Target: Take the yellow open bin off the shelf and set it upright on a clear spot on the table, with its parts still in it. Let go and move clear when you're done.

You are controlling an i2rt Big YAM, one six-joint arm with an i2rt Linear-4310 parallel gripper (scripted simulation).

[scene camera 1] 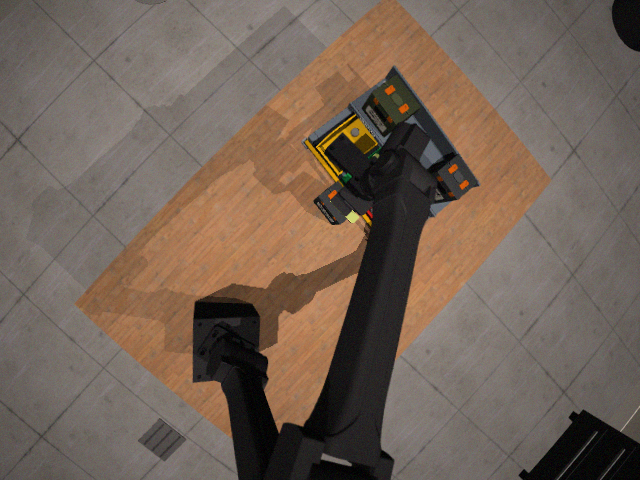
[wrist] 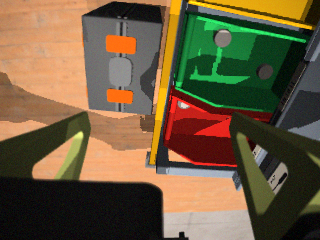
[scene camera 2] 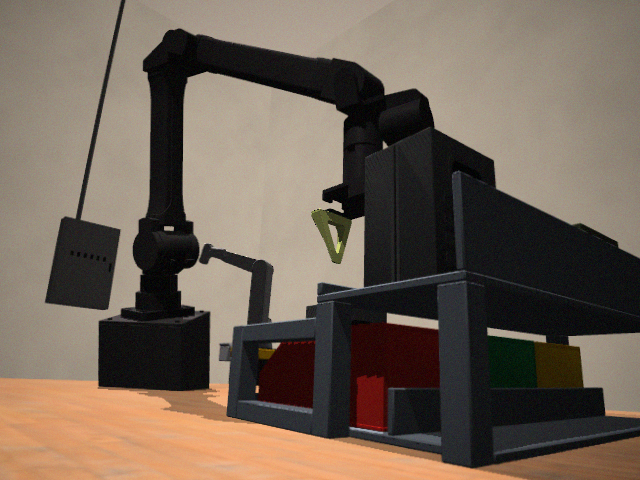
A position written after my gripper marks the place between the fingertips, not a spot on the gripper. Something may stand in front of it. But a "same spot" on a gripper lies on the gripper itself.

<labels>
My gripper shows in scene camera 1 [356,192], in the wrist view and in scene camera 2. One and the same spot on my gripper: [wrist: 71,201] is [scene camera 2: 364,215].
</labels>
